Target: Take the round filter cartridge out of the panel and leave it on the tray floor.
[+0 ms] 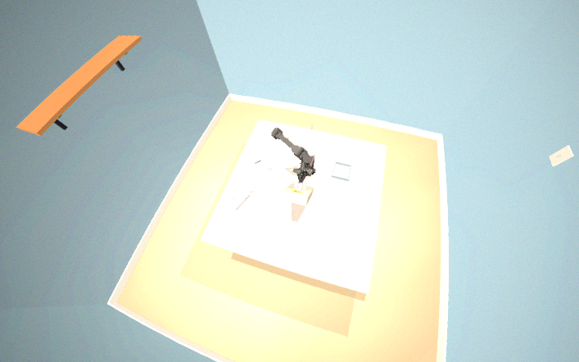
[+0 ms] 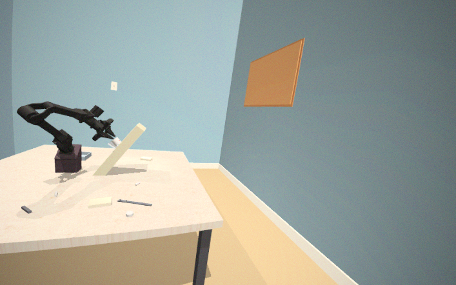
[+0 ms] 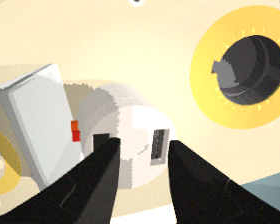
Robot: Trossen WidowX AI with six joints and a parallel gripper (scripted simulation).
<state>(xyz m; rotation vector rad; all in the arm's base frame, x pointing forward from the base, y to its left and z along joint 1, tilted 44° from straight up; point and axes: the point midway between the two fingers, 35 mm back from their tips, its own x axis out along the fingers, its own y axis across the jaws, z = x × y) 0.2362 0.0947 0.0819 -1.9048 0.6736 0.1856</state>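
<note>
My gripper tip is now 10 mm short of the white filter cartridge, 10 mm to the left of it and 20 mm above it. The rest, counted from my gripper tip: cream service panel: 50 mm ahead, 50 mm below; then tray: 330 mm behind, 270 mm to the left, 230 mm below.
</note>
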